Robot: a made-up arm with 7 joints. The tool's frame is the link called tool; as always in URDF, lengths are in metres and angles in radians. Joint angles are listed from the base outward. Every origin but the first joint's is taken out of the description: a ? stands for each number. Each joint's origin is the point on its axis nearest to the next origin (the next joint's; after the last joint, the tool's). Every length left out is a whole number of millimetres.
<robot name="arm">
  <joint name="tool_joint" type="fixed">
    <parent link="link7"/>
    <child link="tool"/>
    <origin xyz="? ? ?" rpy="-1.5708 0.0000 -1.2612"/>
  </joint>
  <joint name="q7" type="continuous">
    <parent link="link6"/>
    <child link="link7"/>
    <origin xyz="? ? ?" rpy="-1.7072 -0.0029 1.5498"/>
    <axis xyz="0 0 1"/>
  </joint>
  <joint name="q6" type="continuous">
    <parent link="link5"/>
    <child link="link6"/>
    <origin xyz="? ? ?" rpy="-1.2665 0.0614 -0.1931"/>
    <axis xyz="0 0 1"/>
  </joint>
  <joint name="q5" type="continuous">
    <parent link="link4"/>
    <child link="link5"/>
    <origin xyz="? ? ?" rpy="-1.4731 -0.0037 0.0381"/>
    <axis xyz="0 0 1"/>
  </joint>
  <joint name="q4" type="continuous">
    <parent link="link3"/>
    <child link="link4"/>
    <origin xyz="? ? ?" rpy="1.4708 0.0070 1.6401"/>
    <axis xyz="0 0 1"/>
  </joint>
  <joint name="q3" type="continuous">
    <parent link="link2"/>
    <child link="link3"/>
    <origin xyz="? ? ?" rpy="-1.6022 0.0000 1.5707"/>
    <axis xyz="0 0 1"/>
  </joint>
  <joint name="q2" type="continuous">
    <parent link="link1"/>
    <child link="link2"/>
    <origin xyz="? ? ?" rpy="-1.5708 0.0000 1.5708"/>
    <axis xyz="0 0 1"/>
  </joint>
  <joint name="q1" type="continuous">
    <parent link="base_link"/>
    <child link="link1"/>
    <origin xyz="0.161 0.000 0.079" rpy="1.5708 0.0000 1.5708"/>
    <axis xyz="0 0 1"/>
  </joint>
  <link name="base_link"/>
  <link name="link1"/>
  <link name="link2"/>
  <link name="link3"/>
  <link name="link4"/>
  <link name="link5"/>
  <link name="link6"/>
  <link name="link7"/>
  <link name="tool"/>
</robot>
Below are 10 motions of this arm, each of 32 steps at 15 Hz.
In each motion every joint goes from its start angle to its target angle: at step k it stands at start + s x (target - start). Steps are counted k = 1, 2, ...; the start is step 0. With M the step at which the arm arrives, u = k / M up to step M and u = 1 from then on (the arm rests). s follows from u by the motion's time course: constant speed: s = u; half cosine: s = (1 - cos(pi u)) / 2; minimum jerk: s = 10 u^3 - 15 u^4 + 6 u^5.
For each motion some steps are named. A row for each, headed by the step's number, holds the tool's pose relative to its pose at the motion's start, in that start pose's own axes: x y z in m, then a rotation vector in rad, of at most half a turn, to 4 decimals.
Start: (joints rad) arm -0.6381 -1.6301 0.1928 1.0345 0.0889 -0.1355 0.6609
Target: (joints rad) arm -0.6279 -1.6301 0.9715 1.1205 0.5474 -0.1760 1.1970
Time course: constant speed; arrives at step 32
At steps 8, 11, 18, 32:
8: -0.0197 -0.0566 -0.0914 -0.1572 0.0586 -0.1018
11: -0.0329 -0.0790 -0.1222 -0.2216 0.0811 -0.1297
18: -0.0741 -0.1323 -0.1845 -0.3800 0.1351 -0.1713
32: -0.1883 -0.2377 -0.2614 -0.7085 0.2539 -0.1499

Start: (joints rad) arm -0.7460 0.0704 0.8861 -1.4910 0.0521 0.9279 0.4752
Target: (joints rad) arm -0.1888 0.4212 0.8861 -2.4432 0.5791 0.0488 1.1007
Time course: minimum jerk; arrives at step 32
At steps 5, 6, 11, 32:
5: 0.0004 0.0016 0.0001 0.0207 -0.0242 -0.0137
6: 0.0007 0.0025 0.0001 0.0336 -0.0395 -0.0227
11: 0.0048 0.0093 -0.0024 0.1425 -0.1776 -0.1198
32: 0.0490 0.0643 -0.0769 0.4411 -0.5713 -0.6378

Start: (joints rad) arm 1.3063 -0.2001 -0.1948 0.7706 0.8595 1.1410 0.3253
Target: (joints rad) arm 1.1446 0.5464 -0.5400 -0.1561 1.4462 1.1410 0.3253
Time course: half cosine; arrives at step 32
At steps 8, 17, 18, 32:
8: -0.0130 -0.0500 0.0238 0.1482 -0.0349 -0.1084
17: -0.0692 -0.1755 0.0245 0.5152 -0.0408 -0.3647
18: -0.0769 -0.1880 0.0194 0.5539 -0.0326 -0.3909
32: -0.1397 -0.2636 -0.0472 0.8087 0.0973 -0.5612

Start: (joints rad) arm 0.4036 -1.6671 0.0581 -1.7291 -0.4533 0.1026 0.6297
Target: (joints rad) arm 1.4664 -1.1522 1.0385 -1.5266 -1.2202 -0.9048 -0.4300
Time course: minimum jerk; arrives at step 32
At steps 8, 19, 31, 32:
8: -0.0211 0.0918 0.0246 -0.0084 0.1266 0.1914
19: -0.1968 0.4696 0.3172 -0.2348 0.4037 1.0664
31: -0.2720 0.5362 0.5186 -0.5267 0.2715 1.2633
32: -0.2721 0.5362 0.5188 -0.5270 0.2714 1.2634

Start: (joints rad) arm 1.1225 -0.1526 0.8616 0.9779 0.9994 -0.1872 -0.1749
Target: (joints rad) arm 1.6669 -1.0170 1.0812 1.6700 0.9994 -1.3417 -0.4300
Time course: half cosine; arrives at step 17
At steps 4, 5, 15, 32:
4: -0.0180 0.1077 0.0008 -0.3107 -0.0741 0.0580
5: -0.0323 0.1609 -0.0109 -0.4698 -0.1215 0.0826
15: -0.1386 0.3711 -0.4387 -1.8768 -1.1399 -0.1712
32: -0.1318 0.3669 -0.4553 -1.9093 -1.2029 -0.2149

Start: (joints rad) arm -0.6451 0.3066 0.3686 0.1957 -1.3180 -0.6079 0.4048
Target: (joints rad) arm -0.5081 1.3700 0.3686 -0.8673 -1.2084 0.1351 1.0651
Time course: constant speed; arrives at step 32
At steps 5, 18, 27, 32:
5: -0.0181 -0.0593 0.1018 -0.1048 -0.2998 -0.1500
18: -0.1636 -0.0850 0.3704 -0.3266 -1.1795 -0.3198
27: -0.3128 -0.0098 0.4930 -0.3879 -1.8154 -0.2207
32: -0.3983 0.0500 0.5269 -0.3653 -2.1506 -0.0788

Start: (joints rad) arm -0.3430 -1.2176 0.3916 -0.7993 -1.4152 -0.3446 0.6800
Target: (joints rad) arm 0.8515 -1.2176 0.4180 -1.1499 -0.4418 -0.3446 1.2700
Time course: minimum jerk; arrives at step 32
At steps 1, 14, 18, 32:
1: 0.0001 0.0000 0.0001 0.0001 -0.0004 -0.0003
14: 0.0425 -0.0760 0.1730 0.1307 -0.3923 -0.4265
18: 0.0261 -0.1433 0.2433 0.2114 -0.5378 -0.7264
32: -0.0502 -0.2358 0.2847 0.3406 -0.5847 -1.2415

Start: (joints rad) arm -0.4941 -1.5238 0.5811 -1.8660 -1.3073 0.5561 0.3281
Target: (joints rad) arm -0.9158 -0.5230 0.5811 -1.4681 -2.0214 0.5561 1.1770
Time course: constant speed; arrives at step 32
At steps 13, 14, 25, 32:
13: -0.0394 0.2012 -0.1600 0.1166 -0.0297 0.5925
14: -0.0498 0.2146 -0.1721 0.1312 -0.0275 0.6358
25: -0.2217 0.3139 -0.2933 0.3409 0.0532 1.0725
32: -0.3690 0.3173 -0.3492 0.5132 0.1676 1.2978

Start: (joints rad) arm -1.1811 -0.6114 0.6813 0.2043 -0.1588 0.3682 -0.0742
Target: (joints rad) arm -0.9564 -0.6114 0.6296 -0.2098 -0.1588 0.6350 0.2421
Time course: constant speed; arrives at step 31
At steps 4, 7, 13, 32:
4: -0.0001 -0.0187 0.0022 0.0996 -0.0208 0.0283
7: 0.0006 -0.0324 0.0024 0.1751 -0.0344 0.0461
13: 0.0037 -0.0587 -0.0009 0.3275 -0.0567 0.0728
32: 0.0209 -0.1196 -0.0357 0.7878 -0.0774 0.0808

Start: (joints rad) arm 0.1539 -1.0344 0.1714 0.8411 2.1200 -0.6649 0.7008
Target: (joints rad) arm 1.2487 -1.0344 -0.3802 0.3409 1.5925 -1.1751 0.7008
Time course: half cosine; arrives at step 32
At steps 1, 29, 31, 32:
1: 0.0004 0.0010 -0.0008 0.0039 0.0000 0.0038
29: -0.0219 0.0900 -0.0370 1.7851 -0.6901 1.0426
31: -0.0216 0.0844 -0.0415 1.8233 -0.7147 1.0450
32: -0.0216 0.0837 -0.0421 1.8281 -0.7178 1.0453

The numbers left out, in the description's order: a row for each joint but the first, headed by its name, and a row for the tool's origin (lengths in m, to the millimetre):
tool: 0.000 0.060 0.000
q7: -0.003 0.286 0.000
q6: 0.028 0.273 0.000
q5: 0.040 0.077 0.000
q4: -0.073 0.066 0.000
q3: 0.058 -0.031 0.000
q2: 0.285 0.178 0.000

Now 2 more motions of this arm.
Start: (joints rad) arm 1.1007 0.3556 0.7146 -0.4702 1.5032 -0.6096 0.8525
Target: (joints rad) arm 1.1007 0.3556 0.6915 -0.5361 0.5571 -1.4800 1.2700
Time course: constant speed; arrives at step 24
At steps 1, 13, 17, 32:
1: 0.0014 0.0190 0.0068 0.0136 -0.0429 0.0546
13: -0.0548 0.2095 0.1229 0.2049 -0.6428 0.6475
17: -0.0987 0.2508 0.1666 0.2757 -0.8730 0.8174
32: -0.1938 0.2922 0.2345 0.3976 -1.3067 1.0782

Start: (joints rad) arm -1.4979 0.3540 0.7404 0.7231 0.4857 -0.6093 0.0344
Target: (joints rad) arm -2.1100 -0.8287 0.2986 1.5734 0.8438 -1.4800 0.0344
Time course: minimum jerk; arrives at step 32
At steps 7, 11, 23, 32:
7: -0.0313 0.0702 0.0086 -0.2070 -0.0609 0.0156
11: -0.0938 0.2101 -0.0142 -0.6357 -0.1818 0.0309
23: -0.2049 0.4640 -0.4132 -2.3540 -0.6175 -0.1019
32: -0.1992 0.4483 -0.4898 -2.6975 -0.7142 -0.1626

